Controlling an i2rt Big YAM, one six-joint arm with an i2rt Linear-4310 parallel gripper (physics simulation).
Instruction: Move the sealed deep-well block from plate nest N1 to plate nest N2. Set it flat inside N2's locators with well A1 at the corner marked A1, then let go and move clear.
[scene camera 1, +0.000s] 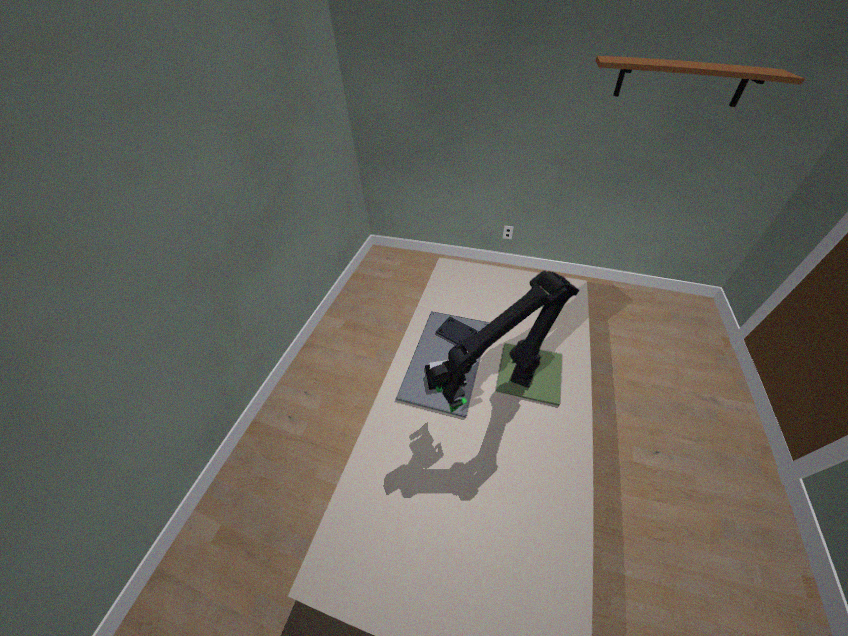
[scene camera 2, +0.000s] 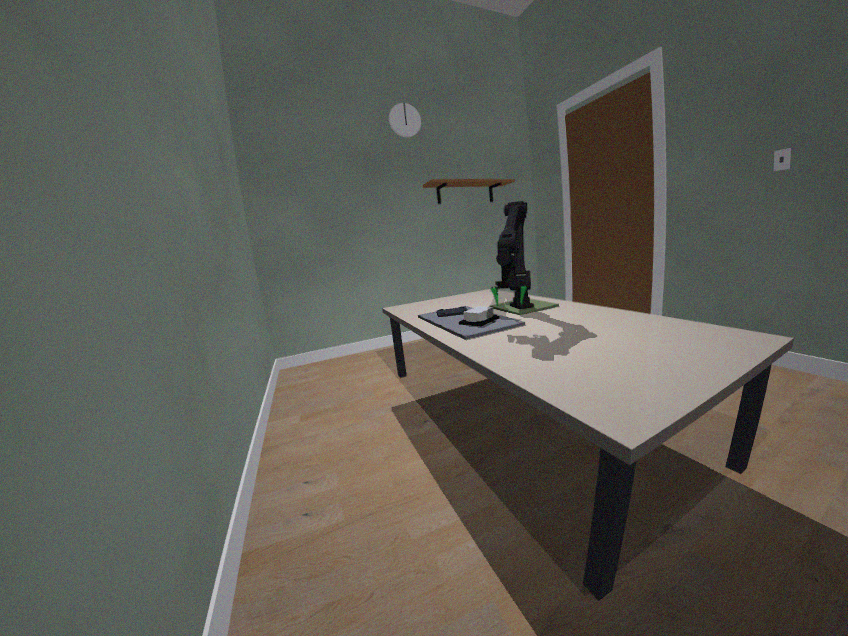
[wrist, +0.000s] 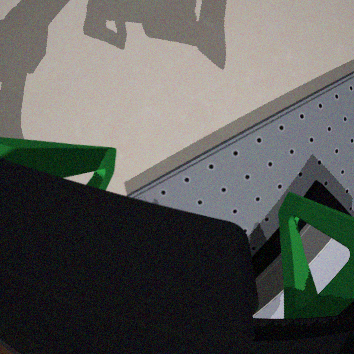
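Pixels of known places: gripper, fingertip midpoint: (scene camera 1: 445, 401) (scene camera 2: 509, 305) (wrist: 202, 181); arm's base at its link origin: (scene camera 1: 523, 373) (scene camera 2: 521, 306).
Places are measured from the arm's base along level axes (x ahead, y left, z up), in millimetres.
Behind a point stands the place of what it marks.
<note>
The sealed deep-well block (scene camera 1: 435, 364) @[y 149, x 355, z 54 mm] (scene camera 2: 478, 314) @[y 216, x 337, z 48 mm] (wrist: 331, 264) @[y 179, x 325, z 54 mm] is pale and sits in a dark nest (scene camera 2: 489, 321) @[y 207, x 284, z 6 mm] (wrist: 317, 192) @[y 237, x 336, z 13 mm] on the grey perforated board (scene camera 1: 415, 391) @[y 277, x 390, z 0 mm] (scene camera 2: 445, 323) @[y 97, x 458, z 1 mm] (wrist: 260, 155) @[y 288, x 289, z 1 mm]. The other dark nest (scene camera 1: 454, 330) @[y -96, x 370, z 13 mm] (scene camera 2: 450, 312) @[y -63, x 382, z 13 mm] is at the board's far end and holds no block. Nest labels and the A1 mark are not readable. My gripper (scene camera 1: 451, 395) @[y 309, x 235, z 88 mm] (scene camera 2: 508, 295) @[y 309, x 235, z 88 mm] (wrist: 202, 181) @[y 309, x 235, z 88 mm] is open, with green fingers wide apart and nothing between them. It hangs tilted above the board. In the wrist view one finger overlaps the block, which is partly hidden.
The arm stands on a green base plate (scene camera 1: 546, 379) @[y -12, x -98, z 2 mm] (scene camera 2: 544, 305) @[y 64, x -99, z 0 mm] beside the board, on a long pale table (scene camera 1: 479, 547) @[y 690, x -57, z -13 mm] (scene camera 2: 616, 355) @[y 745, x 111, z -12 mm]. The arm's shadow falls on the table. A wooden shelf (scene camera 1: 698, 67) (scene camera 2: 469, 182) is fixed to the wall.
</note>
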